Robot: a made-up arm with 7 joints. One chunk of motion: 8 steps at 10 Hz.
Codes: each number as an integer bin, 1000 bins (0 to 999) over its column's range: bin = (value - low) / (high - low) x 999, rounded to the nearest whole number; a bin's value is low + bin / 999 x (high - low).
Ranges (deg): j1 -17..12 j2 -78..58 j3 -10..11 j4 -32..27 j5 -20..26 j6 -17..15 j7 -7..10
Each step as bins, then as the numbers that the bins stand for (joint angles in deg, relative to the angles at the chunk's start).
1 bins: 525 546 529 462 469 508 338
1 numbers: -1.76 -3.67 1.12 -4.71 1.60 -0.73 -1.25
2 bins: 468 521 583 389 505 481 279
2 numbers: -3.41 -7.07 2.26 -9.03 3.25 -1.59 -2.25
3 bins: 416 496 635 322 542 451 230
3 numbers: -4.92 -10.48 3.35 -12.98 4.96 -2.55 -3.09
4 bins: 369 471 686 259 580 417 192
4 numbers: -6.29 -13.88 4.42 -16.70 6.71 -3.64 -3.73
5 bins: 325 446 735 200 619 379 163
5 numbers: -7.57 -17.28 5.45 -20.19 8.50 -4.86 -4.23
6 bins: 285 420 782 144 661 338 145
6 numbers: -8.73 -20.82 6.44 -23.50 10.44 -6.17 -4.53
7 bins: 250 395 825 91 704 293 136
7 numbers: -9.74 -24.23 7.34 -26.63 12.42 -7.61 -4.69
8 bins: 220 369 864 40 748 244 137
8 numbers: -10.61 -27.77 8.16 -29.64 14.44 -9.18 -4.67
